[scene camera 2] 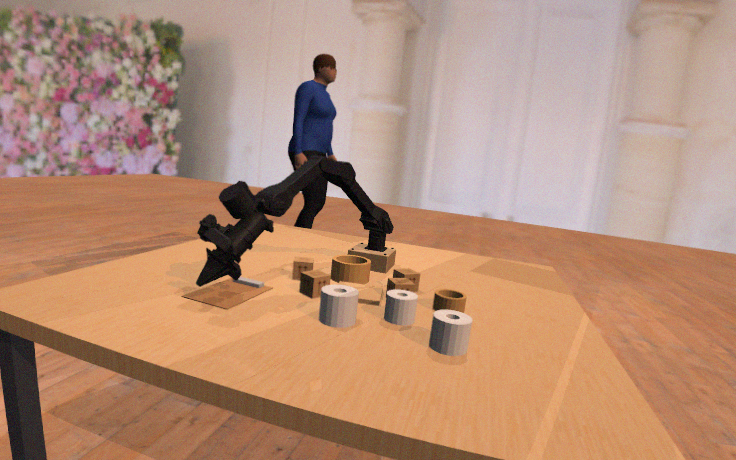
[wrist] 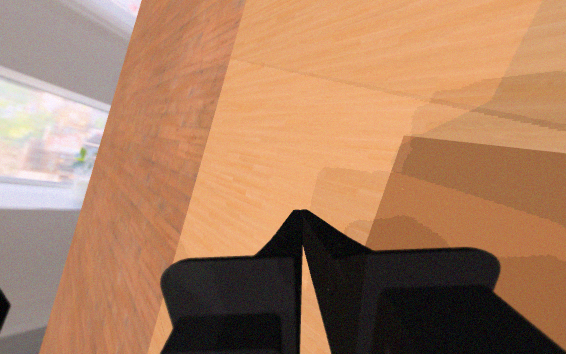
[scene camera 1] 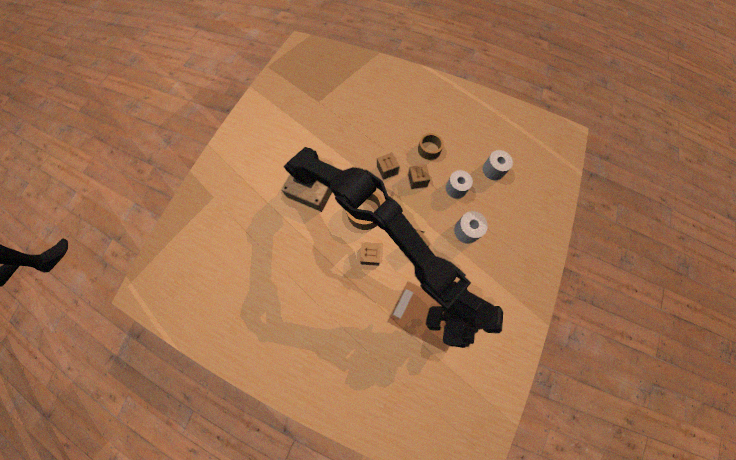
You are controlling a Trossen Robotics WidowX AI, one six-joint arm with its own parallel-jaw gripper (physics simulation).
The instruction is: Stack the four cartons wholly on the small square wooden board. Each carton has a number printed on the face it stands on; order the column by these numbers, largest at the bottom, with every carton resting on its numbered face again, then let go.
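Frame: origin at the arm's base, x ahead, y left, z up, level; millimetres.
Seen in the pictures: gripper, fingertip midpoint: (scene camera 2: 197, 285) (wrist: 300, 216); arm's base, link origin: (scene camera 2: 376, 248) (scene camera 1: 307, 175).
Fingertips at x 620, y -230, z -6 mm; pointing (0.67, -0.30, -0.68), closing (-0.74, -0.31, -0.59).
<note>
Pixels of each thing's middle, then the offset from my fingertips to it. "pt": a spot on its surface instead.
- third carton, body centre: (scene camera 2: 303, 268) (scene camera 1: 370, 254) dx -342, dy +93, dz -24 mm
- fourth carton, body centre: (scene camera 2: 315, 283) dx -234, dy +176, dz -24 mm
- small wooden board, body centre: (scene camera 2: 358, 292) (scene camera 1: 409, 209) dx -292, dy +276, dz -46 mm
- brown flat sheet, body centre: (scene camera 2: 229, 290) (scene camera 1: 427, 316) dx -123, dy +0, dz -46 mm
- white bar, surface spot: (scene camera 2: 250, 282) (scene camera 1: 408, 301) pt dx -189, dy +17, dz -40 mm
- large ring, body centre: (scene camera 2: 350, 269) (scene camera 1: 365, 209) dx -414, dy +211, dz -22 mm
- smaller ring, body centre: (scene camera 2: 449, 301) (scene camera 1: 430, 146) dx -312, dy +509, dz -31 mm
Four brown cartons stand apart on the table. One carton (scene camera 1: 387, 165) (scene camera 2: 410, 278) and another (scene camera 1: 419, 177) (scene camera 2: 399, 284) are near each other. A third carton (scene camera 1: 370, 253) (scene camera 2: 302, 268) stands nearer the arm's base side. The fourth carton (scene camera 2: 314, 284) is hidden under the arm in scene camera 1. The small wooden board (scene camera 2: 371, 296) lies between the two carton groups, partly behind paper rolls, and is mostly covered by the arm in scene camera 1. My gripper (scene camera 2: 200, 283) (wrist: 300, 216) is shut and empty, low over the far-side table area, away from the cartons. The printed numbers are not visible.
A brown flat sheet (scene camera 1: 413, 313) (scene camera 2: 227, 296) (wrist: 500, 200) with a white bar (scene camera 1: 402, 303) (scene camera 2: 250, 282) lies by the gripper. Three white rolls (scene camera 1: 459, 191) (scene camera 1: 471, 235) (scene camera 1: 495, 172), a large ring (scene camera 1: 362, 221) (scene camera 2: 350, 273) and a smaller ring (scene camera 1: 431, 155) (scene camera 2: 449, 305) stand around the cartons.
</note>
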